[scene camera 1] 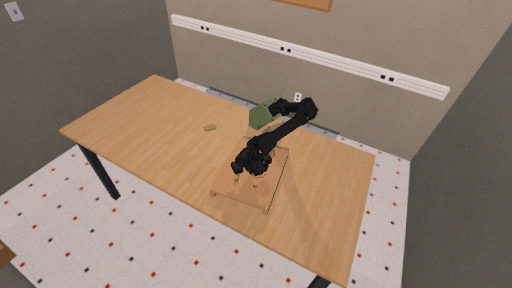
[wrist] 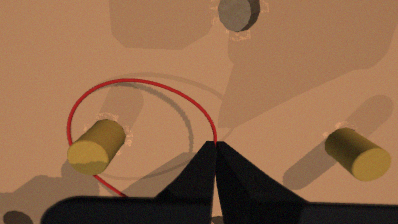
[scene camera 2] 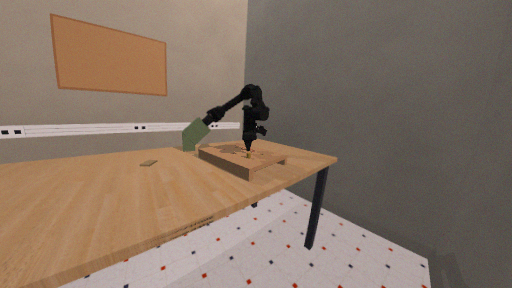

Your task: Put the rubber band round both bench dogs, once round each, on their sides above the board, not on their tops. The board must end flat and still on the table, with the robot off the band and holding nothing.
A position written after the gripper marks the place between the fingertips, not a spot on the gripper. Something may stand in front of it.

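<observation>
Gripper [wrist: 214, 149], wooden board [wrist: 297, 95]. Wooden board [scene camera 1: 239, 187]. Wooden board [scene camera 2: 230, 157].
</observation>
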